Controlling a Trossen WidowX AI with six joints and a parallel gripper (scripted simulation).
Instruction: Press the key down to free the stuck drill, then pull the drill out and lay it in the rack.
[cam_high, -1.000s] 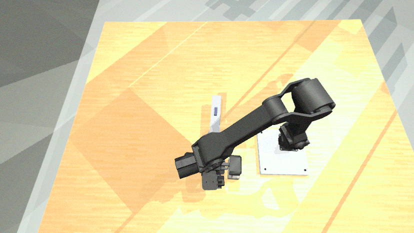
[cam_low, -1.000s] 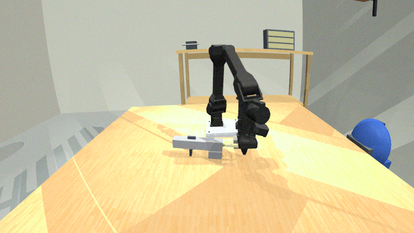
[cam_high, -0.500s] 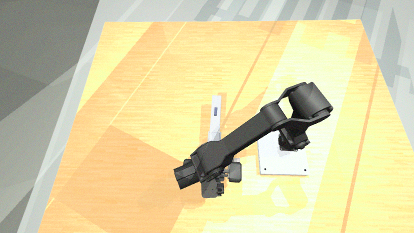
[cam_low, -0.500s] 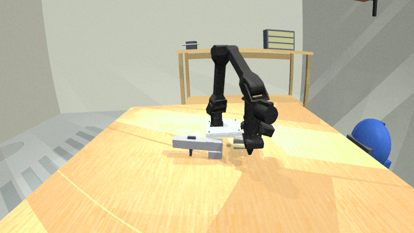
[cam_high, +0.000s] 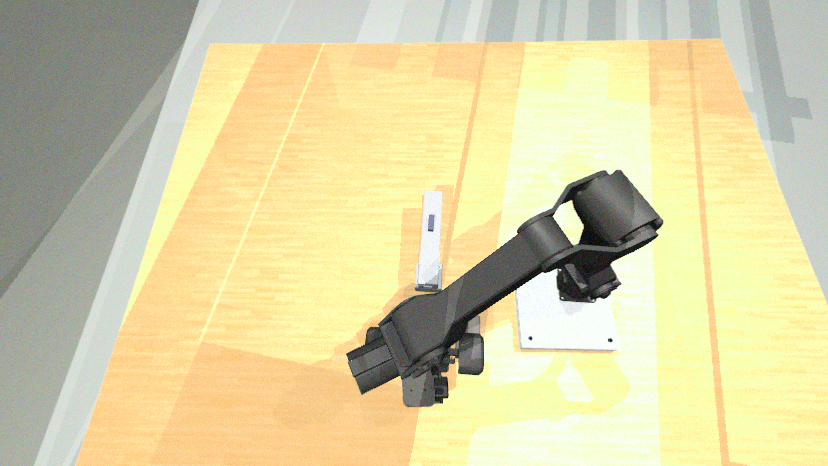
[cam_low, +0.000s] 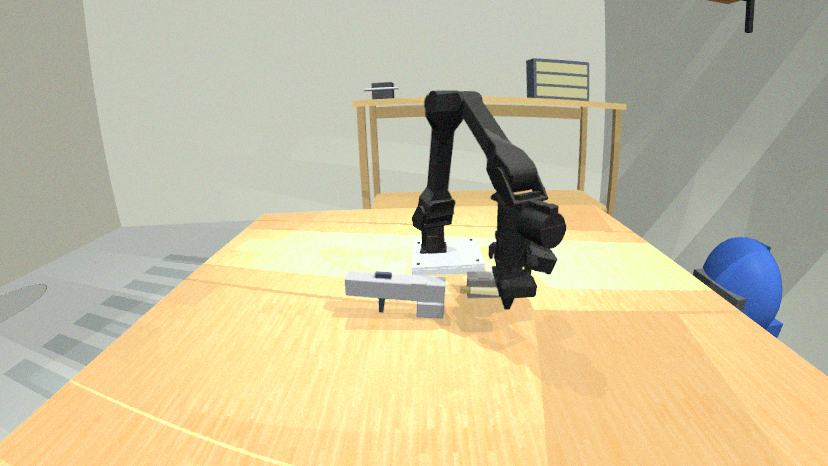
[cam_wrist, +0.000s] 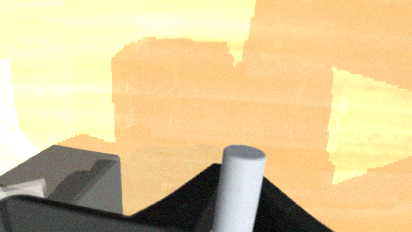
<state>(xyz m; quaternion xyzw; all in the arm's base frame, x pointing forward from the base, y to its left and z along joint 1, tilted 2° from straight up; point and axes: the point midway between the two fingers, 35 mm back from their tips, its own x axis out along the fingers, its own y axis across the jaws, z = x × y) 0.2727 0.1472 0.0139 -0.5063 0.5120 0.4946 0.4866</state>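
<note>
My gripper tip is 4 cm to the left of the drill and 4 cm below it. From my gripper tip the other things lie so: grey rack: 7 cm behind, 4 cm to the right, 1 cm above; then dark key: 23 cm to the right, 4 cm above; then grey housing: 20 cm to the right, 4 cm above.
</note>
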